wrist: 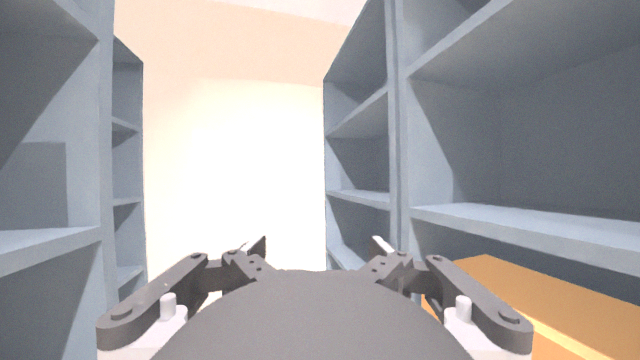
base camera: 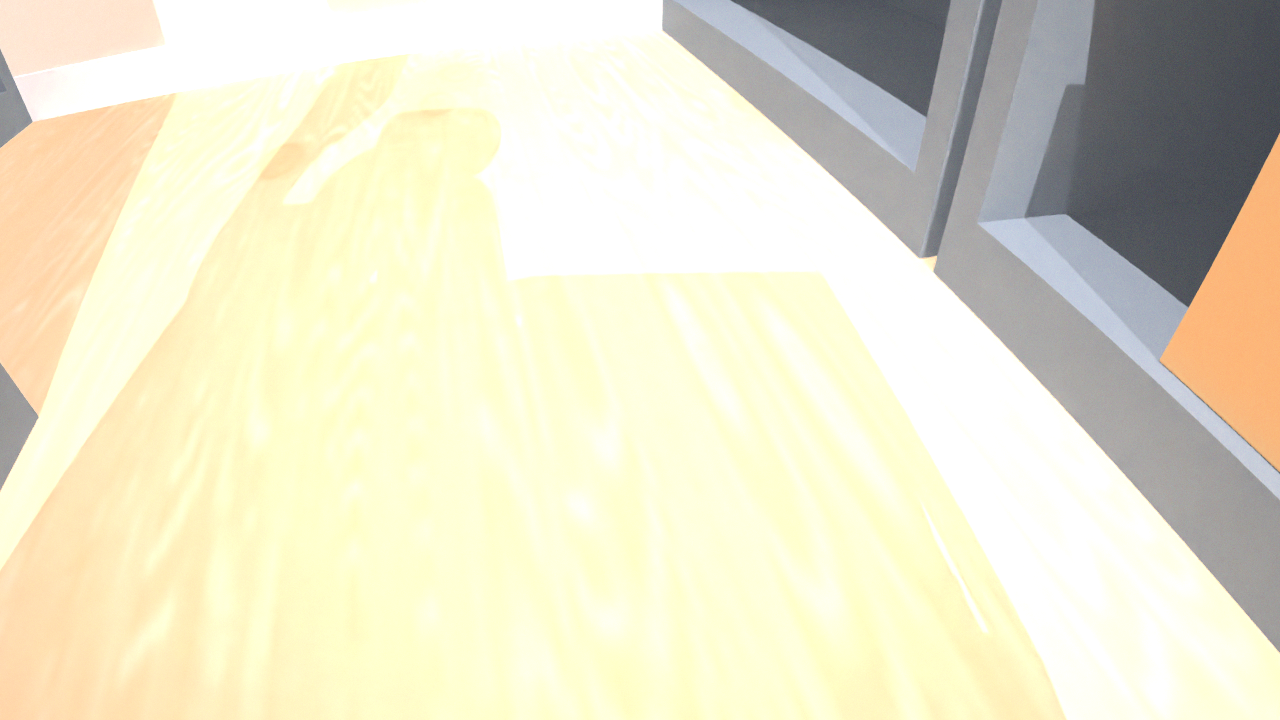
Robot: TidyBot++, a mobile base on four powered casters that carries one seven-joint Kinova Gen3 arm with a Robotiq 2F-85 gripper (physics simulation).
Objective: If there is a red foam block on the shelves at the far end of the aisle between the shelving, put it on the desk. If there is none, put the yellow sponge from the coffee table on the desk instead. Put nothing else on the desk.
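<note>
My gripper is open, with its fingers wide apart and no object between them. It points along the aisle between grey-blue shelving on the left and on the right. No red foam block shows on the visible parts of the shelves; parts of the far shelves are hidden by uprights or seen edge-on. The yellow sponge, the coffee table and the desk do not show in either view.
An orange box sits in a low compartment of the right shelving, close by. The right shelving's base runs along the aisle floor. A pale, brightly lit wall closes the far end.
</note>
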